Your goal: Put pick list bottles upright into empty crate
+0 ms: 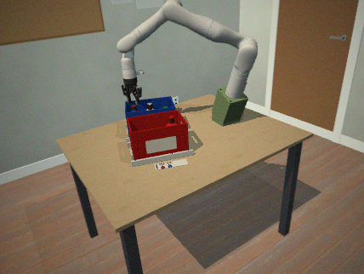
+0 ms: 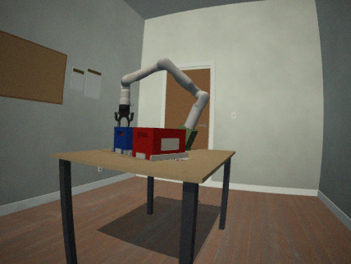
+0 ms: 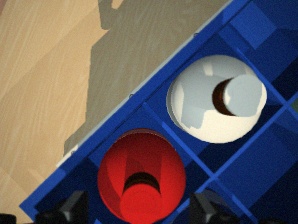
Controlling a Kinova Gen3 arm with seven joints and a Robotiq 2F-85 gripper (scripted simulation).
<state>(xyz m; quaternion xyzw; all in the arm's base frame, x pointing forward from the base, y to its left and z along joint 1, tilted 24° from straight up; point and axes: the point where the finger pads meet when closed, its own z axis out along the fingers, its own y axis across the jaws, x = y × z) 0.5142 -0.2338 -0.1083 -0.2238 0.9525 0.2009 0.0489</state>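
Right now my hand is 3 cm short of the blue-label bottle, 8 cm to the right of it and 10 cm above it. Round my hand: blue crate 7 cm behind, 7 cm to the left, 10 cm below; then green-label bottle 14 cm behind, 14 cm to the left, 10 cm below; then white-label bottle 9 cm behind, 3 cm to the left, 10 cm below.
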